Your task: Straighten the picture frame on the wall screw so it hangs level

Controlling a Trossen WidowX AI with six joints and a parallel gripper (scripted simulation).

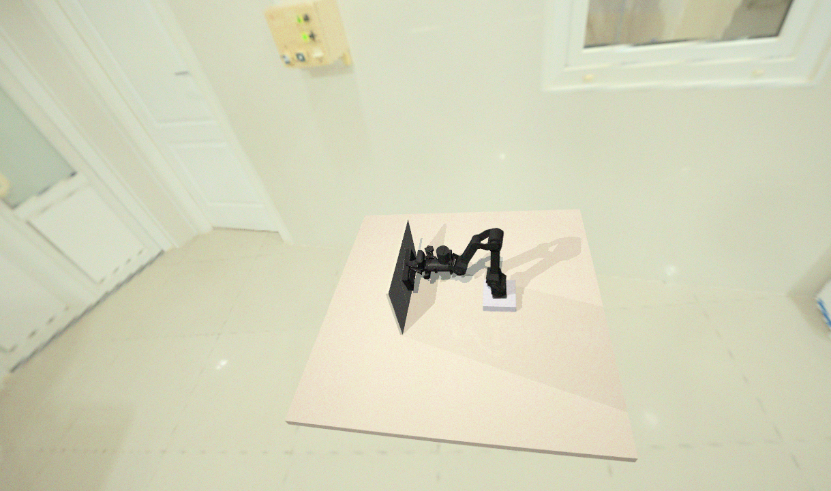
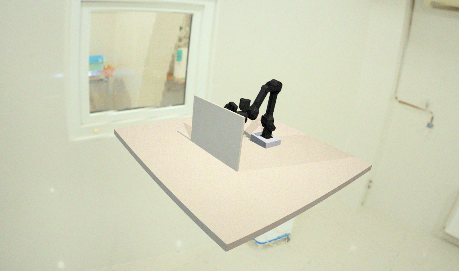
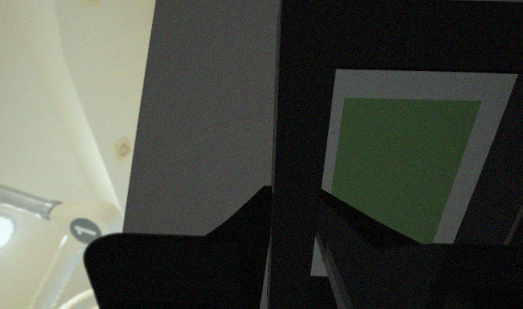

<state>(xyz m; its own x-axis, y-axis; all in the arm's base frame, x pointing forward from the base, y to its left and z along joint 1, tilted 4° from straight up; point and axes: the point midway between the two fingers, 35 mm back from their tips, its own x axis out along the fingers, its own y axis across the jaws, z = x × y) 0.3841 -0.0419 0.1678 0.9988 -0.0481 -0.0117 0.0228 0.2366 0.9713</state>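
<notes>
My gripper tip is now 50 mm above the picture frame and 20 mm to the left of it. From my gripper tip the other things lie so: wall panel 60 mm below, 10 mm to the left, 10 mm ahead.
</notes>
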